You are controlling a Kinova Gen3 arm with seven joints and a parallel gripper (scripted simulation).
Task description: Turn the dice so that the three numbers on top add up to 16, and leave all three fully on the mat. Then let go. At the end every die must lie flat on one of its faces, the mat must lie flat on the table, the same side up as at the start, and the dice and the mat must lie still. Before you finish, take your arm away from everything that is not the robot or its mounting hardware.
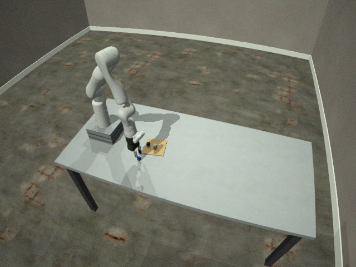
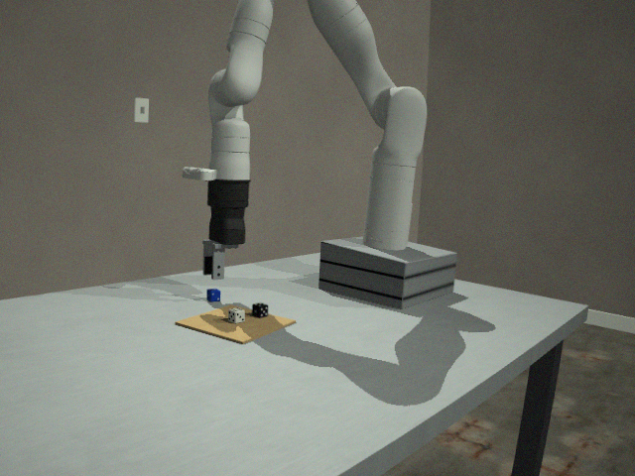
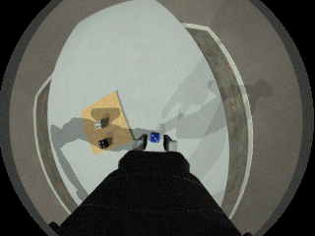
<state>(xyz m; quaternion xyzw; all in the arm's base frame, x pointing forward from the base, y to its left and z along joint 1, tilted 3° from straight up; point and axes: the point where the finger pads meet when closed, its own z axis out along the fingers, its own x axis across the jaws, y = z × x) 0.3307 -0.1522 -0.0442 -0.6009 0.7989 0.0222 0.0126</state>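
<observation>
The blue die is 50 mm below my hand. Also, from my hand: tan mat (130 mm to the left, 60 mm below, 60 mm ahead); white die (130 mm to the left, 60 mm ahead, 50 mm below); black die (140 mm to the left, 50 mm below, 10 mm ahead).
</observation>
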